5 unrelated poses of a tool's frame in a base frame.
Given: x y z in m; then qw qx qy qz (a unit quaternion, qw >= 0).
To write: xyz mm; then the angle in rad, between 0 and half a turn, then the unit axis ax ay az. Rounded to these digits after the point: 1 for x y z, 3 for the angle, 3 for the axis.
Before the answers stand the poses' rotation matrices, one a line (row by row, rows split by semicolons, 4 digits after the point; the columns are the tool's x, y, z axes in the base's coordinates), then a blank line. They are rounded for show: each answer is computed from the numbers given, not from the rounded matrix.
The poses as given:
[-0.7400 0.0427 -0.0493 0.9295 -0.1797 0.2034 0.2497]
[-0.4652 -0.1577 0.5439 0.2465 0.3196 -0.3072 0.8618]
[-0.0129 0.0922 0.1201 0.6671 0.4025 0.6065 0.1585]
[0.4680 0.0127 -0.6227 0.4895 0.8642 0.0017 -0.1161]
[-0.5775 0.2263 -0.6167 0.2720 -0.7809 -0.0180 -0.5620]
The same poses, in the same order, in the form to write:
0.7926 -0.5373 0.2884; 0.3911 0.8107 0.4356; -0.4679 -0.2325 0.8527
-0.6742 -0.6212 0.3994; 0.2285 -0.6897 -0.6871; 0.7023 -0.3719 0.6070
0.2141 0.2768 0.9368; 0.6997 0.6257 -0.3448; -0.6816 0.7293 -0.0597
0.9730 0.1166 -0.1990; -0.1107 -0.5207 -0.8465; -0.2023 0.8457 -0.4938
0.3676 0.3339 0.8680; -0.2776 -0.8514 0.4451; 0.8876 -0.4046 -0.2203

[-740.0 42.7 -49.3 0.755 -0.487 0.552 0.677]
[-465.2 -157.7 543.9 2.643 0.330 -0.317 0.889]
[-12.9 92.2 120.1 1.681 0.540 0.814 0.213]
[468.0 12.7 -622.7 2.119 0.991 0.002 -0.133]
[-577.5 226.3 -616.7 2.591 -0.812 -0.019 -0.584]

